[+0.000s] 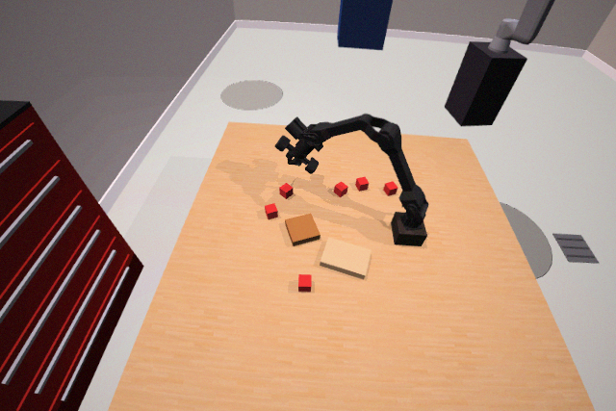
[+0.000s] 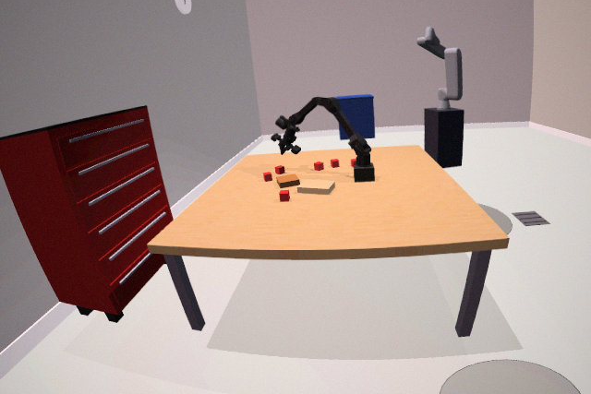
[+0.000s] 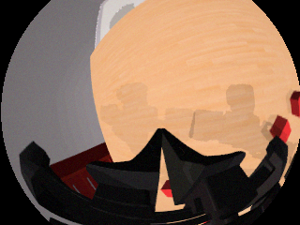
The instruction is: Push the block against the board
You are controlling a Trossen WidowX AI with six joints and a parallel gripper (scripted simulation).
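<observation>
The brown square block is 290 mm to the left of my gripper tip, 70 mm below it and 20 mm behind it. Also, from my gripper tip: pale board: 430 mm to the left, 160 mm behind, 70 mm below.
</observation>
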